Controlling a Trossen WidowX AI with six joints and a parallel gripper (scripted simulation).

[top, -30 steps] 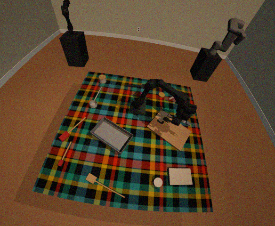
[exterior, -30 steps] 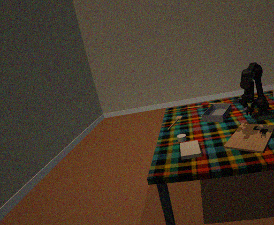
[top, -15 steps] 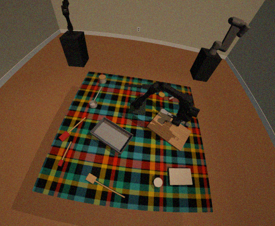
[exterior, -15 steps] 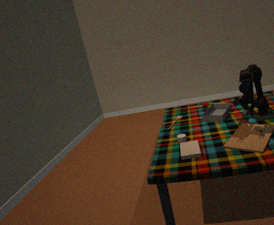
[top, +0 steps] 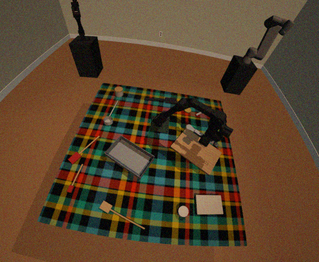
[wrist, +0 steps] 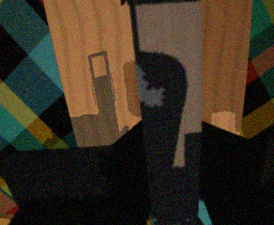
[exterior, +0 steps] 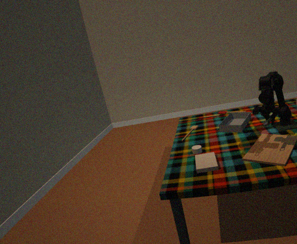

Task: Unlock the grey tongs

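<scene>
Right now my gripper tip is 150 mm above the wooden board. The rest, counted from my gripper tip: grey roasting tin: 510 mm to the right, 130 mm below, 110 mm ahead; then white tile: 400 mm ahead, 140 mm below, 40 mm to the left; then white disc: 450 mm ahead, 140 mm to the right, 140 mm below.
</scene>
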